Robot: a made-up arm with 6 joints. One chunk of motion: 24 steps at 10 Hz.
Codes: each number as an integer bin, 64 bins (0 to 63) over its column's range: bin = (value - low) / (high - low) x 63, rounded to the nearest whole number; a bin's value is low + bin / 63 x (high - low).
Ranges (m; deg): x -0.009..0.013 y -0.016..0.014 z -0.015..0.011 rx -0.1..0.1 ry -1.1..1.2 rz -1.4..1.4
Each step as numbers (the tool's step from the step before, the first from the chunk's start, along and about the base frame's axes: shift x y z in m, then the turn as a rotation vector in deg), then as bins.
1 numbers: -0.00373 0.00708 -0.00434 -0.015 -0.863 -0.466
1 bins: 15 48 26 27 6 21
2 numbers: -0.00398 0.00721 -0.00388 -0.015 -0.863 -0.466
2 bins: 14 49 27 27 6 21
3 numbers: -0.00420 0.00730 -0.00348 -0.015 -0.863 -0.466
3 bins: 14 49 28 27 6 21
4 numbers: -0.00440 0.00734 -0.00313 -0.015 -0.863 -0.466
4 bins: 13 49 29 27 6 21
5 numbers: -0.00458 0.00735 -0.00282 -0.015 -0.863 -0.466
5 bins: 13 49 30 27 6 21
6 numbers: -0.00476 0.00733 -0.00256 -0.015 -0.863 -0.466
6 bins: 12 49 30 27 6 21
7 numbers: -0.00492 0.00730 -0.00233 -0.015 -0.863 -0.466
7 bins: 12 49 31 27 6 21
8 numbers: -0.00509 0.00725 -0.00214 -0.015 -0.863 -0.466
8 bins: 11 49 31 27 6 21
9 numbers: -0.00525 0.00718 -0.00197 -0.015 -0.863 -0.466
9 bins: 11 49 32 27 6 21
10 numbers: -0.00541 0.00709 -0.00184 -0.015 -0.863 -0.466
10 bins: 10 48 32 27 6 21
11 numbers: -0.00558 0.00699 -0.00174 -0.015 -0.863 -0.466
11 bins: 10 48 32 27 6 21
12 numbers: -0.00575 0.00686 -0.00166 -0.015 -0.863 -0.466
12 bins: 9 48 32 27 6 21
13 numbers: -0.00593 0.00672 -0.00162 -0.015 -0.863 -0.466
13 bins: 9 48 32 27 6 21
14 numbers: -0.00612 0.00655 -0.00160 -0.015 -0.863 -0.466
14 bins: 8 47 32 27 6 21
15 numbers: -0.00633 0.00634 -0.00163 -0.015 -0.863 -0.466
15 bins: 8 47 32 27 6 21
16 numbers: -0.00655 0.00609 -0.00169 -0.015 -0.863 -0.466
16 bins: 7 46 32 27 6 21
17 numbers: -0.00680 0.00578 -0.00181 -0.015 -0.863 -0.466
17 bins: 6 46 32 27 6 21
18 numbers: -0.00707 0.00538 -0.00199 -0.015 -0.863 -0.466
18 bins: 6 45 32 27 6 21
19 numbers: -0.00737 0.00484 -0.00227 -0.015 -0.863 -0.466
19 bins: 5 44 31 27 6 21
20 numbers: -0.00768 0.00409 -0.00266 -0.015 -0.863 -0.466
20 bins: 4 42 30 27 6 21
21 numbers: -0.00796 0.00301 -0.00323 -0.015 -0.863 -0.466
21 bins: 3 40 29 27 6 21
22 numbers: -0.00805 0.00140 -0.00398 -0.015 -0.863 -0.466
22 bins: 3 37 27 27 6 21
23 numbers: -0.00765 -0.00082 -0.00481 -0.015 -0.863 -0.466
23 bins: 4 32 25 27 6 21
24 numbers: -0.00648 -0.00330 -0.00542 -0.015 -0.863 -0.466
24 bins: 7 27 23 27 6 21
